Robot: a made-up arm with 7 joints.
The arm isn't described. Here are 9 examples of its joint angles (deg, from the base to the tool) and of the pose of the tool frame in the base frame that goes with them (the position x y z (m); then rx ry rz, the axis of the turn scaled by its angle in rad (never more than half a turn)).
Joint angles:
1: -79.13 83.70 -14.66 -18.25 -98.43 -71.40 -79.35
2: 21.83 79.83 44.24 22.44 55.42 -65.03 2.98
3: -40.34 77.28 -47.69 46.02 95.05 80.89 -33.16
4: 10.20 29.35 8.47 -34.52 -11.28 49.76 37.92
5: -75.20 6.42 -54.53 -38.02 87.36 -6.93 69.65
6: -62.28 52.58 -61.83 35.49 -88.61 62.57 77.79
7: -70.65 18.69 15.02 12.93 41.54 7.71 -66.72
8: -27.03 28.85 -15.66 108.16 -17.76 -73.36 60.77
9: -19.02 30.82 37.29 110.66 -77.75 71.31 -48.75
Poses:
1: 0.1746 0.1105 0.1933 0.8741 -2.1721 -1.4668
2: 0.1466 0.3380 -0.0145 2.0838 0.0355 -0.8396
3: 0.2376 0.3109 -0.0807 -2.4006 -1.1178 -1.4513
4: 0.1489 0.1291 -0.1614 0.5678 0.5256 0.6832
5: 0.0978 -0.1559 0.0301 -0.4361 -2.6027 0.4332
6: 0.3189 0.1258 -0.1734 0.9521 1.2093 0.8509
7: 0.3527 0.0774 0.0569 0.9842 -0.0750 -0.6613
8: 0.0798 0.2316 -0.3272 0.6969 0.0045 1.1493
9: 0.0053 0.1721 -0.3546 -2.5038 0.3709 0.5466
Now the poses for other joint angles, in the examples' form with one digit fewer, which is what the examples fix.
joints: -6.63 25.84 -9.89 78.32 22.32 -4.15 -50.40
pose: 0.007 0.209 -0.379 0.131 1.750 -0.874
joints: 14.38 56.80 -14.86 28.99 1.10 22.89 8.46
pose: 0.046 0.293 -0.271 1.210 1.346 0.128
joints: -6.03 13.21 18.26 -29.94 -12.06 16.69 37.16
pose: 0.194 0.125 -0.124 0.033 -0.158 0.814
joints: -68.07 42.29 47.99 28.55 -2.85 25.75 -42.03
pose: 0.287 0.290 0.046 -0.082 -0.340 -0.026
